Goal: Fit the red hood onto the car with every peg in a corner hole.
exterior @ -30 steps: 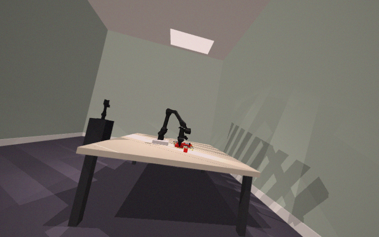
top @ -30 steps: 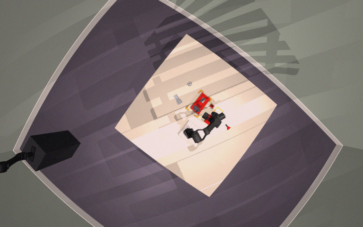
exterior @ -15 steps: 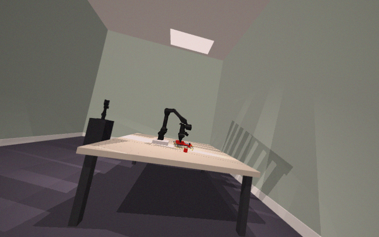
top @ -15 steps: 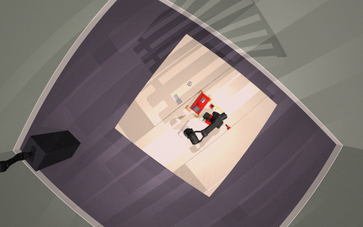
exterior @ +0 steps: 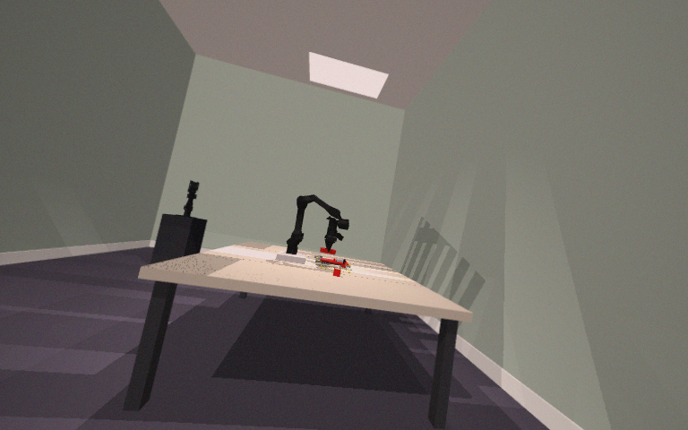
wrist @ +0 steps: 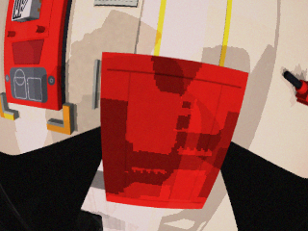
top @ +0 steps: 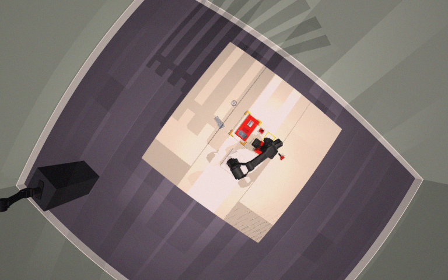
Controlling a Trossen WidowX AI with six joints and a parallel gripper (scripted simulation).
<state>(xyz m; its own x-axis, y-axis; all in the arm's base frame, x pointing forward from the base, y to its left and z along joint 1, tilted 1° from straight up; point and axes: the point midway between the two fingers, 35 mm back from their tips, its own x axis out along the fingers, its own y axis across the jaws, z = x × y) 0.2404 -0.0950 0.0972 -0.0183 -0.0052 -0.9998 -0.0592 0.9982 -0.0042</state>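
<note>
The grey engine block lies 19 cm to the left of my gripper tip, 11 cm ahead of it and 8 cm below it. From my gripper tip the other things lie so: red hood (right at my gripper tip).
</note>
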